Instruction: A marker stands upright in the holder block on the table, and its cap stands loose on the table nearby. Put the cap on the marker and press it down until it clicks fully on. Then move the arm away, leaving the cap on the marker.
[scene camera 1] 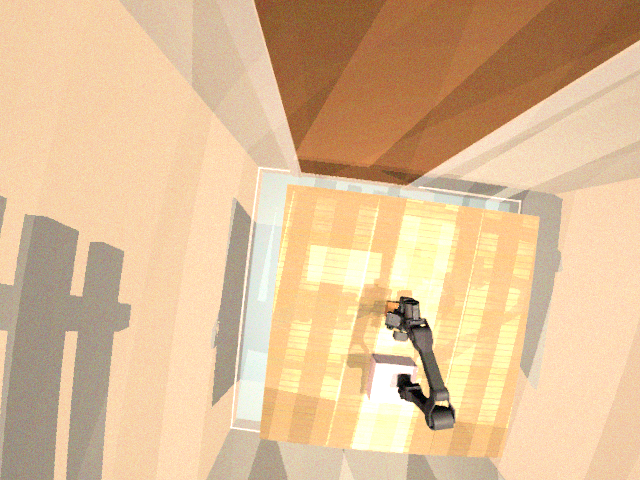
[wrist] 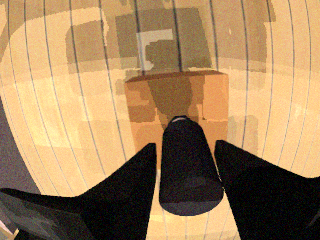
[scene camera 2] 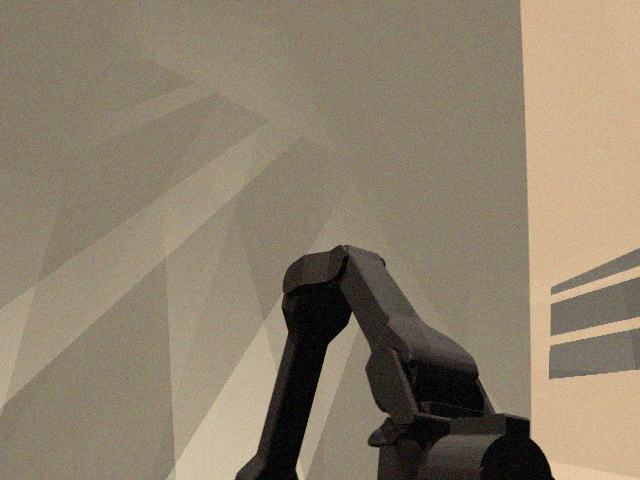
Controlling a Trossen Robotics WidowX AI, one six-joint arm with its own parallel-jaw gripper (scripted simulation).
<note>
I see my gripper (wrist: pixel 186 148) and a dark marker cap (wrist: pixel 189 185).
Scene camera 2 misses the dark marker cap: it is out of frame.
</note>
